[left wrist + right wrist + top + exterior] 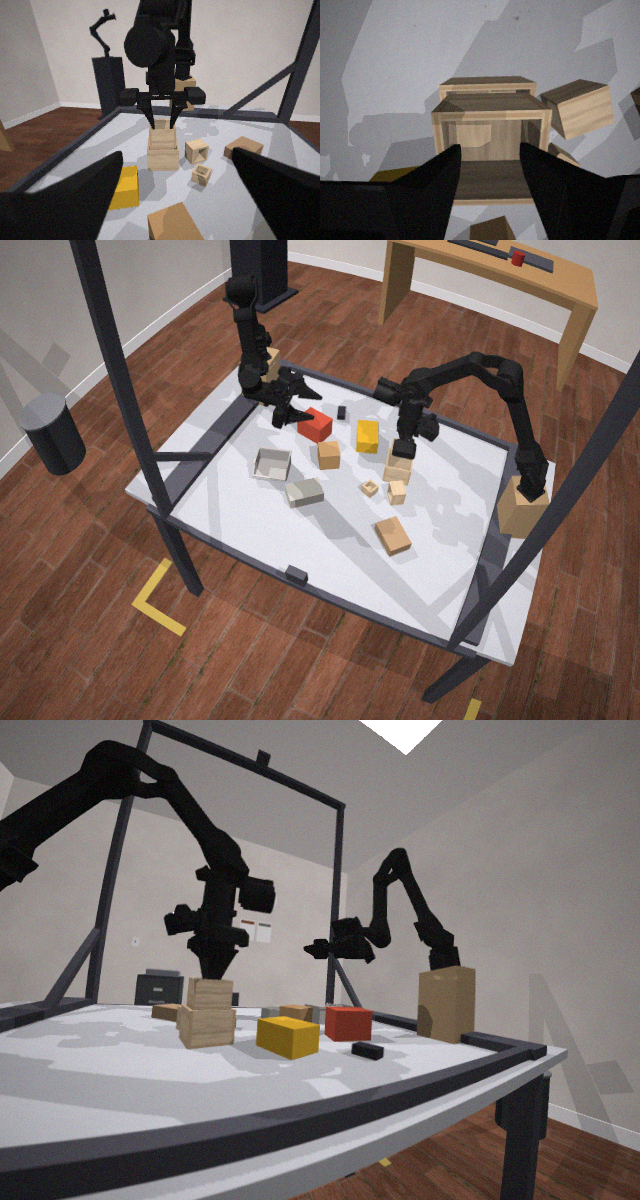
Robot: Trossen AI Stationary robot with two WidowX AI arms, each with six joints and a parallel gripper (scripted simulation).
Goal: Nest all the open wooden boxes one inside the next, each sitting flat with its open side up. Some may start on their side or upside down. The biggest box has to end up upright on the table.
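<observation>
Right now my right hand is 21 cm past the flat tan block, 10 cm to the left of it and 12 cm above it. Also, from my right hand: red block 1 cm behind, 29 cm to the left, 10 cm below; then tan cube 8 cm behind, 19 cm to the left, 10 cm below; then grey block 23 cm behind, 17 cm to the left, 12 cm below.
My left gripper is now 20 mm short of the tan cube, 70 mm to the left of it and 180 mm above it. The rest, counted from my left hand: red block 100 mm ahead, 30 mm to the left, 180 mm below; then grey block 120 mm behind, 80 mm to the right, 190 mm below; then white tray 100 mm behind, 40 mm to the left, 180 mm below.
</observation>
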